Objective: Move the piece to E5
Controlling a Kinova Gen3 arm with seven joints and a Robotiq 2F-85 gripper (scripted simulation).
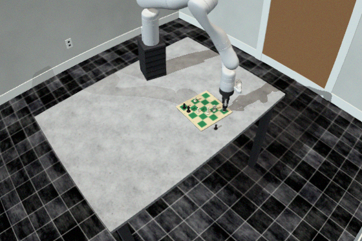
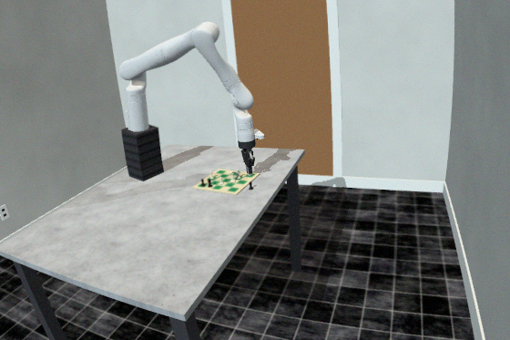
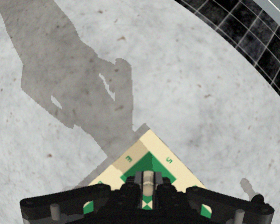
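Right now the cream chessboard is 9 cm behind my hand, 6 cm to the right of it and 3 cm below it.
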